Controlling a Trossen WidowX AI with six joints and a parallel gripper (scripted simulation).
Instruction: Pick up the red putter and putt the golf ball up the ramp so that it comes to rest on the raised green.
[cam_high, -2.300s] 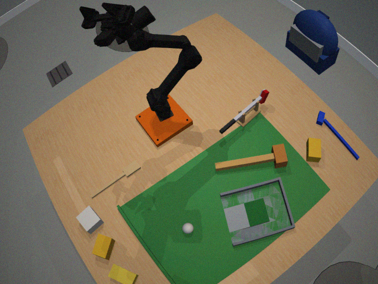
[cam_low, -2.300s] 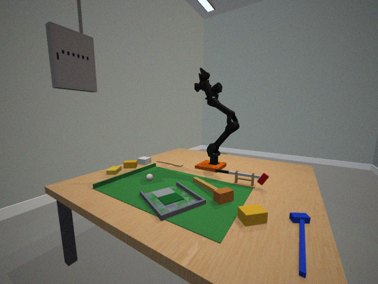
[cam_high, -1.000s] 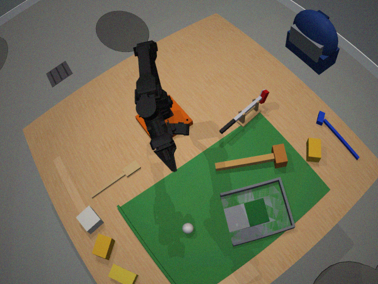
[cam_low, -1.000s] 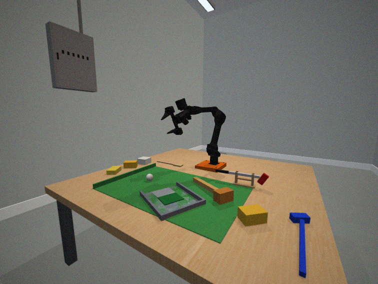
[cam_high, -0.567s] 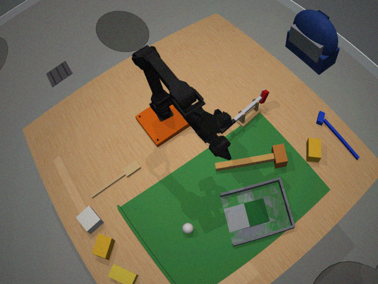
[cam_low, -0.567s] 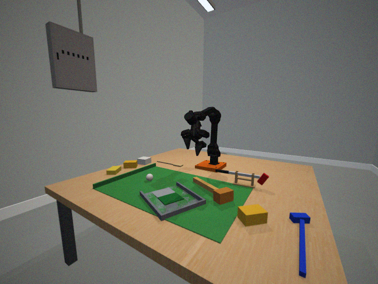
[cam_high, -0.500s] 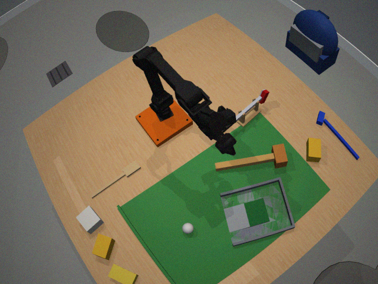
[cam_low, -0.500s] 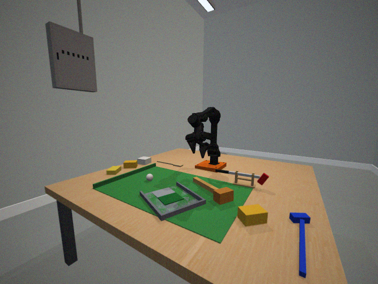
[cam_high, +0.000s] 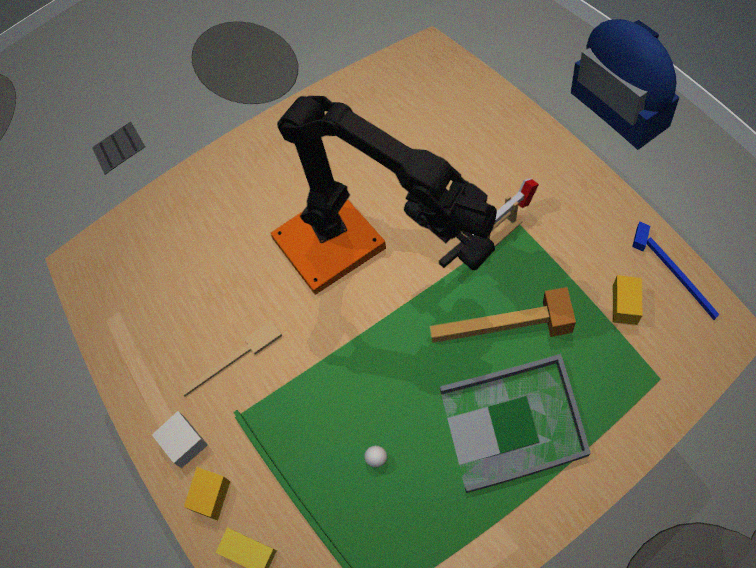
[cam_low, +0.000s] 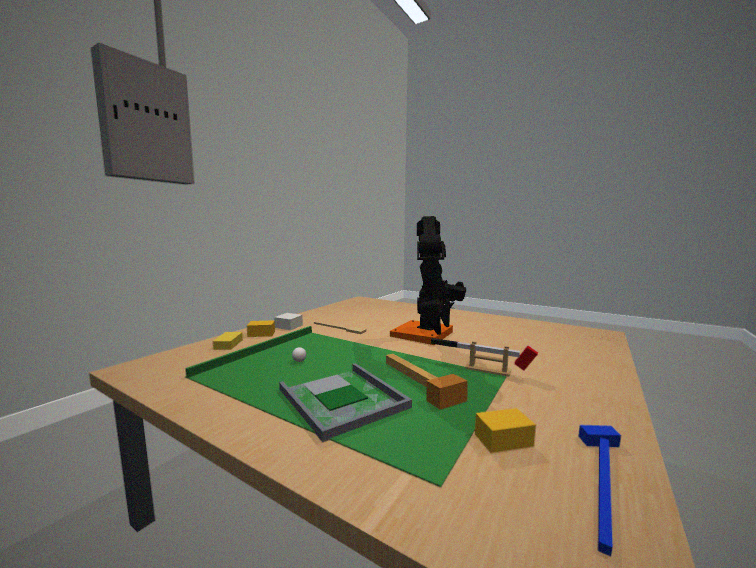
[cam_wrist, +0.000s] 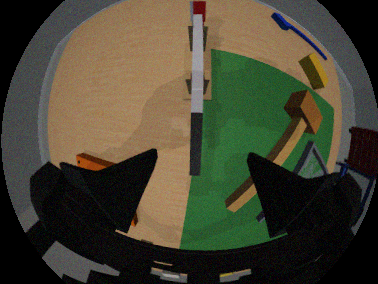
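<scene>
Right now my gripper tip is 11 cm to the right of the red putter, 4 cm past it and 4 cm above it. From my gripper tip the other things lie so: white golf ball 32 cm to the right, 29 cm ahead, 8 cm below; low green wall 49 cm to the right, 32 cm ahead, 9 cm below; white block 67 cm to the right, 9 cm ahead, 8 cm below.
</scene>
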